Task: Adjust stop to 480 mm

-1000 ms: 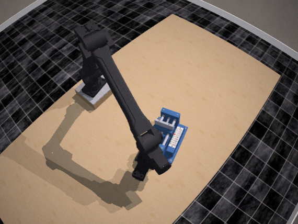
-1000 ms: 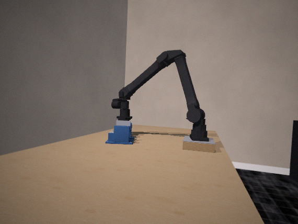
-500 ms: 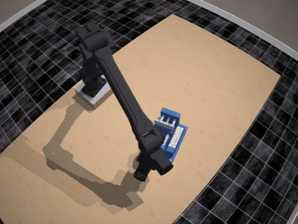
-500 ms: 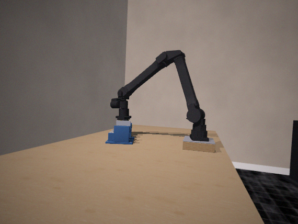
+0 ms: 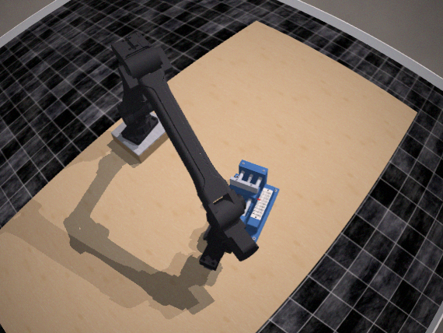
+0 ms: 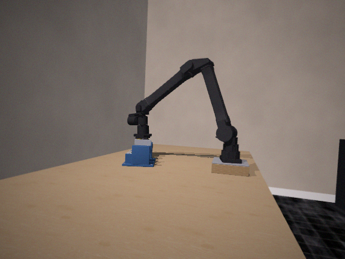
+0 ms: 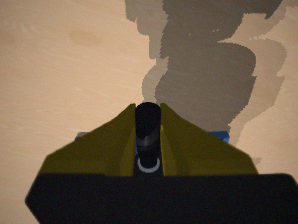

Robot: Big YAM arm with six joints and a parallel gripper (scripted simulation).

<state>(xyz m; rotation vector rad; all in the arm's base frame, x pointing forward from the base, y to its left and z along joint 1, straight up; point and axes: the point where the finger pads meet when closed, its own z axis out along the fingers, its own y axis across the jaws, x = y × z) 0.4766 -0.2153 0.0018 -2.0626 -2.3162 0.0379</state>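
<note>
The sliding stop block lies 170 mm to the left of my hand, 40 mm above it and 30 mm behind it. From my hand the other things lie so: black handwheel handle: 10 mm to the left; black handwheel: 30 mm to the left, 10 mm behind, 10 mm above.
</note>
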